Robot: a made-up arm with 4 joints. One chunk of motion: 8 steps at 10 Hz.
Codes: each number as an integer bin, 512 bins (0 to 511) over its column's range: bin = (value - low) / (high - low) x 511, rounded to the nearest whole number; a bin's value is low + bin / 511 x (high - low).
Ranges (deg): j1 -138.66..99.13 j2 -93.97..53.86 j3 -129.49..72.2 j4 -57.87..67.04
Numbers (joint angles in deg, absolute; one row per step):
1: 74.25 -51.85 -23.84 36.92
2: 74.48 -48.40 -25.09 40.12
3: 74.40 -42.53 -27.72 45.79
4: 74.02 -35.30 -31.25 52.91
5: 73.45 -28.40 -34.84 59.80
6: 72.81 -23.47 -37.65 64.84
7: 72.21 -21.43 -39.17 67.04
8: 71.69 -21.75 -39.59 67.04
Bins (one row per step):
1: 458 146 268 388
2: 458 158 265 401
3: 458 178 258 424
4: 457 203 249 453
5: 456 227 240 481
6: 454 244 233 502
7: 453 251 229 511
8: 452 250 228 511

